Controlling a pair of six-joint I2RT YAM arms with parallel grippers.
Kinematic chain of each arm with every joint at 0, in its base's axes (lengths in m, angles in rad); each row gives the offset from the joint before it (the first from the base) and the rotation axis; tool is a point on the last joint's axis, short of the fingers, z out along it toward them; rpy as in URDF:
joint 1: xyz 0 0 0.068 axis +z
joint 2: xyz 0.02 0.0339 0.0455 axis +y
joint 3: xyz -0.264 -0.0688 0 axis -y
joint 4: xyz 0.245 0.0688 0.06 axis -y
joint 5: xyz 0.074 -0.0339 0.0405 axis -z
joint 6: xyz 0.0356 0 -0.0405 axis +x
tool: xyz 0 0 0 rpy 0 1.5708 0
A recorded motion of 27 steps. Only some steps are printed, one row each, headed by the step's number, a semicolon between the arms.
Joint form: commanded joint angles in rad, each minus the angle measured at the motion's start. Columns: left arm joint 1, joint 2, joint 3, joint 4, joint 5, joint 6; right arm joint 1, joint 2, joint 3, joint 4, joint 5, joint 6.
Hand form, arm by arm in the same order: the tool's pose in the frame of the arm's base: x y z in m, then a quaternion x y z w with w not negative. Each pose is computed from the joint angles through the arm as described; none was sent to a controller.
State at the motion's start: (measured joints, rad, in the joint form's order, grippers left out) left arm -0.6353 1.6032 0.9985 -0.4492 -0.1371 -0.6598; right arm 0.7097 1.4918 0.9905 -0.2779 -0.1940 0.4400
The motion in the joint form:
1: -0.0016 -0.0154 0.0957 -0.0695 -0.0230 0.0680; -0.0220 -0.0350 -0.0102 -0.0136 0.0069 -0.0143
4: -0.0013 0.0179 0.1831 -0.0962 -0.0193 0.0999; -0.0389 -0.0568 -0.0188 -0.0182 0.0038 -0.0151
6: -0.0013 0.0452 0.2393 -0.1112 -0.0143 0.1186; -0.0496 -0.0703 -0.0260 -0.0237 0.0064 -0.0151
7: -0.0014 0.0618 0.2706 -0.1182 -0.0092 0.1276; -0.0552 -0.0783 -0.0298 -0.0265 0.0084 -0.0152
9: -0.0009 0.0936 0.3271 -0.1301 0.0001 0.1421; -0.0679 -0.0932 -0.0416 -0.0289 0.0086 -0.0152
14: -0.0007 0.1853 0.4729 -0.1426 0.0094 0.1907; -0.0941 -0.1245 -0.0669 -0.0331 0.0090 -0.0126
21: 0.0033 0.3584 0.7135 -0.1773 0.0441 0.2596; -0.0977 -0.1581 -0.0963 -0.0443 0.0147 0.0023
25: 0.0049 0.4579 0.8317 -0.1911 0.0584 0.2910; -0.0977 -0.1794 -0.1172 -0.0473 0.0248 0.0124
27: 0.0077 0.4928 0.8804 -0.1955 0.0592 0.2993; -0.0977 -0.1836 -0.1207 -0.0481 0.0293 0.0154
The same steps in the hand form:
1: 0.2659 -0.1896 0.2217 -0.00043 0.95844 -0.09556 0.26882; 0.2381 0.2042 0.2410 -0.15590 0.90387 0.27855 0.28482
4: 0.2774 -0.1982 0.2363 0.01405 0.95463 -0.10034 0.28001; 0.2381 0.1975 0.2442 -0.14937 0.90318 0.27911 0.28993
6: 0.2852 -0.2042 0.2438 0.02311 0.95261 -0.10354 0.28509; 0.2378 0.1930 0.2453 -0.14406 0.90397 0.27674 0.29240
7: 0.2896 -0.2077 0.2475 0.02787 0.95151 -0.10642 0.28726; 0.2375 0.1905 0.2461 -0.14122 0.90422 0.27544 0.29425
9: 0.2979 -0.2140 0.2535 0.03540 0.94963 -0.11146 0.29075; 0.2370 0.1853 0.2463 -0.13545 0.90497 0.27365 0.29632
14: 0.3210 -0.2314 0.2657 0.05801 0.94225 -0.11884 0.30769; 0.2355 0.1746 0.2464 -0.12237 0.90649 0.27036 0.30036
21: 0.3593 -0.2590 0.2711 0.09290 0.93479 -0.12979 0.31732; 0.2289 0.1684 0.2449 -0.11271 0.90931 0.26835 0.29740
25: 0.3789 -0.2730 0.2650 0.10907 0.93246 -0.13162 0.31829; 0.2246 0.1649 0.2434 -0.10611 0.91094 0.26538 0.29749
27: 0.3868 -0.2772 0.2646 0.11138 0.93057 -0.13233 0.32269; 0.2238 0.1642 0.2433 -0.10388 0.91136 0.26407 0.29816

